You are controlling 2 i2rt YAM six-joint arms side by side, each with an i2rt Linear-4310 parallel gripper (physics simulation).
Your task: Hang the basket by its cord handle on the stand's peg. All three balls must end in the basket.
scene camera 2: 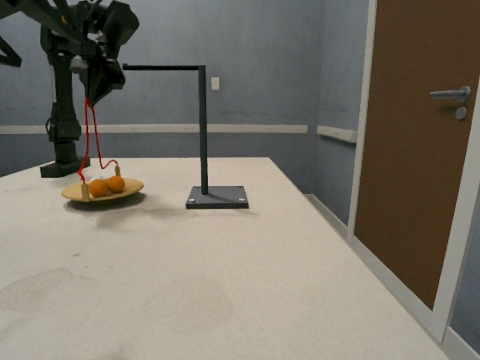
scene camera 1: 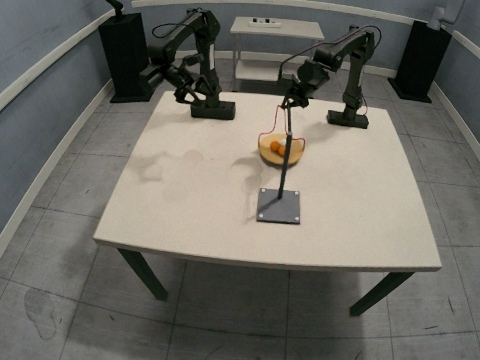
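Where they show: left gripper, fingertip midpoint: (scene camera 2: 89, 105) (scene camera 1: 281, 108); right gripper, fingertip midpoint: (scene camera 2: 50, 52) (scene camera 1: 207, 100); left arm's base, origin of the base link: (scene camera 2: 67, 164) (scene camera 1: 348, 118); right arm's base, origin of the base link: (scene camera 1: 212, 105).
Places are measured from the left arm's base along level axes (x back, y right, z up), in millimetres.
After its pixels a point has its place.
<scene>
The shallow tan basket (scene camera 1: 270, 158) {x -333, y 357, z 6 mm} (scene camera 2: 131, 187) {x -322, y 295, z -1 mm} is at or just above the table; a gap is hard to judge. Two orange balls (scene camera 1: 275, 146) {x -281, y 342, z 22 mm} (scene camera 2: 98, 188) {x -275, y 361, z 15 mm} and a white ball (scene camera 1: 283, 142) {x -259, y 312, z 27 mm} (scene camera 2: 96, 178) {x -251, y 317, z 27 mm}, partly hidden, lie in it. Its red cord handle (scene camera 1: 276, 121) {x -261, y 351, z 126 mm} (scene camera 2: 87, 132) {x -261, y 352, z 134 mm} runs taut up to my left gripper (scene camera 1: 285, 104) {x -262, y 334, z 188 mm} (scene camera 2: 88, 99) {x -262, y 334, z 188 mm}, which is shut on it. The dark stand (scene camera 1: 283, 172) {x -506, y 317, z 123 mm} (scene camera 2: 203, 125) {x -500, y 322, z 146 mm} has a horizontal peg (scene camera 2: 162, 67) {x -417, y 321, z 265 mm}, higher than the gripper's fingertips and to their right in scene camera 2. My right gripper (scene camera 1: 193, 95) is open, away from the basket at the left in scene camera 1.
The stand's square base plate (scene camera 1: 278, 212) {x -561, y 316, z -11 mm} (scene camera 2: 217, 196) {x -529, y 336, z -11 mm} rests on the pale table (scene camera 1: 165, 215) {x -615, y 686, z -23 mm} (scene camera 2: 280, 280) {x -619, y 643, z -23 mm}, nearer the camera than the basket in scene camera 1. A white side table (scene camera 1: 280, 27) and two black pedestals (scene camera 1: 122, 55) (scene camera 1: 425, 60) stand behind.
</scene>
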